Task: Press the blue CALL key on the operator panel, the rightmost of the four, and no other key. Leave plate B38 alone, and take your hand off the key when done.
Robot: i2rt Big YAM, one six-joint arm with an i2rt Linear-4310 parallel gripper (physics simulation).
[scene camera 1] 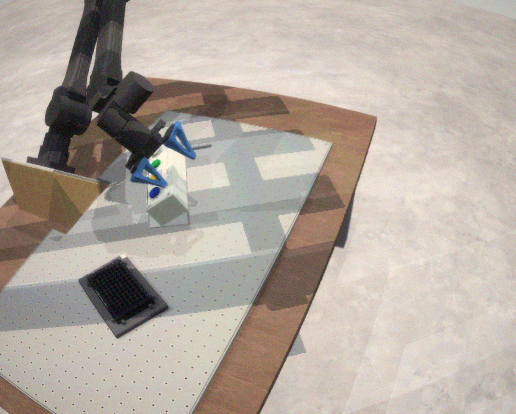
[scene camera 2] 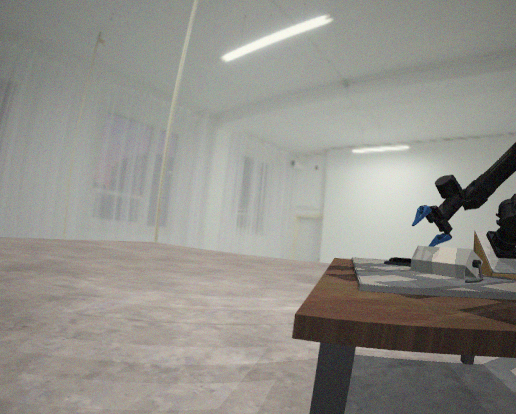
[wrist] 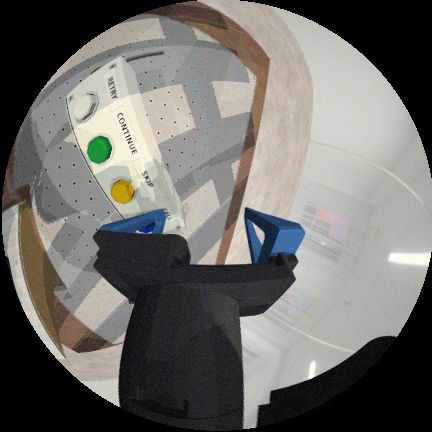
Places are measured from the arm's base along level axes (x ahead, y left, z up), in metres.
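Pixels of known places: gripper, between the fingertips: (scene camera 1: 180, 172) (scene camera 2: 420, 237) (wrist: 202, 212); arm's base, origin of its link: (scene camera 1: 50, 168) (scene camera 2: 501, 245).
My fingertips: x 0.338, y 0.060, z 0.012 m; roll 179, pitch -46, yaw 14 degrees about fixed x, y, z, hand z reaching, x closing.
For each thing: its top centre in the pictures, then the offset to it from my fingertips. "pt": a spot on its surface instead. Level surfaces: height alone.
- pale operator panel, centre of its top: (wrist: 132, 159) (scene camera 1: 164, 162) (scene camera 2: 445, 247) dz -0.028, dx -0.068, dy +0.054 m
- white key, centre of its top: (wrist: 83, 102) dz -0.038, dx -0.122, dy +0.110 m
- green key, centre of its top: (wrist: 98, 148) (scene camera 1: 155, 160) dz -0.038, dx -0.099, dy +0.066 m
- yellow key, centre of its top: (wrist: 123, 193) (scene camera 1: 155, 174) dz -0.038, dx -0.076, dy +0.021 m
- blue CALL key, centre of its top: (wrist: 147, 226) (scene camera 1: 154, 189) dz -0.038, dx -0.053, dy -0.023 m
- dark well plate, centre of its top: (scene camera 1: 117, 287) (scene camera 2: 407, 258) dz -0.086, dx -0.029, dy -0.249 m
- wooden table, height of its surface: dz -0.125 m
- thin dark rod, a spot on its surface: (wrist: 150, 55) (scene camera 1: 203, 148) pt dz -0.112, dx -0.064, dy +0.238 m
The pale operator panel (scene camera 1: 168, 214) (scene camera 2: 440, 262) (wrist: 120, 168) carries a white key (wrist: 85, 106), a green key (scene camera 1: 156, 163) (wrist: 99, 149), a yellow key (scene camera 1: 153, 177) (wrist: 123, 191) and the blue CALL key (scene camera 1: 154, 192) (wrist: 146, 228). My gripper (scene camera 1: 179, 171) (scene camera 2: 422, 235) (wrist: 202, 212) is open and empty, tilted over the CALL end. One blue finger is low over the panel; in the wrist view it partly hides the CALL key, which shows through its frame. Contact cannot be told. A dark well plate (scene camera 1: 122, 290) (scene camera 2: 398, 261) lies apart from the panel; its label is unreadable.
A tan upright board (scene camera 1: 47, 194) (scene camera 2: 481, 257) (wrist: 35, 260) stands near the arm's base. A perforated pale sheet (scene camera 1: 150, 370) (scene camera 2: 390, 287) lies on the wooden table (scene camera 1: 240, 370) (scene camera 2: 390, 316). A thin dark rod (scene camera 1: 202, 147) (wrist: 150, 55) lies beyond the panel's far end.
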